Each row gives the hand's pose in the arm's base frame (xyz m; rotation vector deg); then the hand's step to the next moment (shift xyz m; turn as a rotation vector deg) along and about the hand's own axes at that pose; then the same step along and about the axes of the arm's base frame.
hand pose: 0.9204 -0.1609 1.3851 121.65 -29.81 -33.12
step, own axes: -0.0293 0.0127 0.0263 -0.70 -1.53 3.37
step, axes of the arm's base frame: -0.0406 -0.0074 0.0028 -2.25 -0.89 -2.89
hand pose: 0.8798 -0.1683 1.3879 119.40 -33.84 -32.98
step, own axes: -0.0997 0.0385 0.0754 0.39 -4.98 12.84
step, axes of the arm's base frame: -0.1301 -0.0066 0.0115 -6.34 -5.65 -10.85
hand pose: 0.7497 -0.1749 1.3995 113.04 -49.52 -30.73
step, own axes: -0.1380 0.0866 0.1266 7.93 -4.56 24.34
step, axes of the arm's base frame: -0.2058 0.0014 0.0145 -9.02 -17.85 -16.62
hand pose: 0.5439 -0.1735 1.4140 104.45 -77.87 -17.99
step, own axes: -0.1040 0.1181 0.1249 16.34 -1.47 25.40
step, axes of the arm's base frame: -0.1983 0.0251 -0.0201 -8.54 -26.02 -12.83
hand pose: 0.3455 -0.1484 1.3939 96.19 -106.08 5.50
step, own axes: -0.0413 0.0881 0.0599 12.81 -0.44 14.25
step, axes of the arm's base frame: -0.1050 0.0253 -0.0372 -5.11 -17.70 -5.28
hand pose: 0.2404 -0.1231 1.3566 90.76 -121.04 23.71
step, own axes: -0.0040 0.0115 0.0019 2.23 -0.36 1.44
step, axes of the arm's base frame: -0.0104 0.0057 -0.0033 -0.43 -2.64 -0.05
